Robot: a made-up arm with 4 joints.
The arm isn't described. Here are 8 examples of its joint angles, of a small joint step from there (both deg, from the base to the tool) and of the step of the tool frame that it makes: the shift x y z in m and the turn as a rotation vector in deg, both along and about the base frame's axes.
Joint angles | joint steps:
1: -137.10 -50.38 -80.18 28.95 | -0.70 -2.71 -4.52 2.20
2: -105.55 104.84 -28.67 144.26 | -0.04 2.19 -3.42 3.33
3: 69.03 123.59 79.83 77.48 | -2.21 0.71 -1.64 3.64
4: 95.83 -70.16 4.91 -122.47 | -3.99 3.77 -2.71 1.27
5: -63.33 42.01 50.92 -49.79 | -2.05 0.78 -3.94 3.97
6: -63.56 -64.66 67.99 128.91 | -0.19 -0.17 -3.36 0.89
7: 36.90 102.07 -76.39 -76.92 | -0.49 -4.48 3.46 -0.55
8: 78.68 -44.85 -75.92 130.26 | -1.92 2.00 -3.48 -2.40
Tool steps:
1: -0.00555 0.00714 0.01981 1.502 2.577 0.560
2: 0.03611 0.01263 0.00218 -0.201 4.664 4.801
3: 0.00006 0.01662 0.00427 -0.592 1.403 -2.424
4: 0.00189 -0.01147 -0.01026 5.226 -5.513 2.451
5: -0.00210 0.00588 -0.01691 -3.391 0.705 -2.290
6: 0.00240 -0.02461 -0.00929 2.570 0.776 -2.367
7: 0.01747 -0.01139 0.00268 2.375 3.800 6.371
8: -0.02491 -0.02856 -0.00611 4.913 -3.363 1.981
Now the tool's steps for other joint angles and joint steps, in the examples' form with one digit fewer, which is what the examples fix.
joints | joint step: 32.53 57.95 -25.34 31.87 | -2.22 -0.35 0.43 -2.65
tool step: 0.0048 -0.0209 -0.0099 3.12 -1.28 2.40
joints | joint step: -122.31 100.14 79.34 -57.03 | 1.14 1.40 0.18 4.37
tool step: -0.0145 0.0202 0.0004 -4.15 -1.94 0.31
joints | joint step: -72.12 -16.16 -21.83 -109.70 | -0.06 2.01 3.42 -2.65
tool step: -0.0114 -0.0113 0.0106 2.29 -0.28 2.58
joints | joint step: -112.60 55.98 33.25 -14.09 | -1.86 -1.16 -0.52 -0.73
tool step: 0.0058 0.0084 0.0064 2.14 -0.26 -0.65
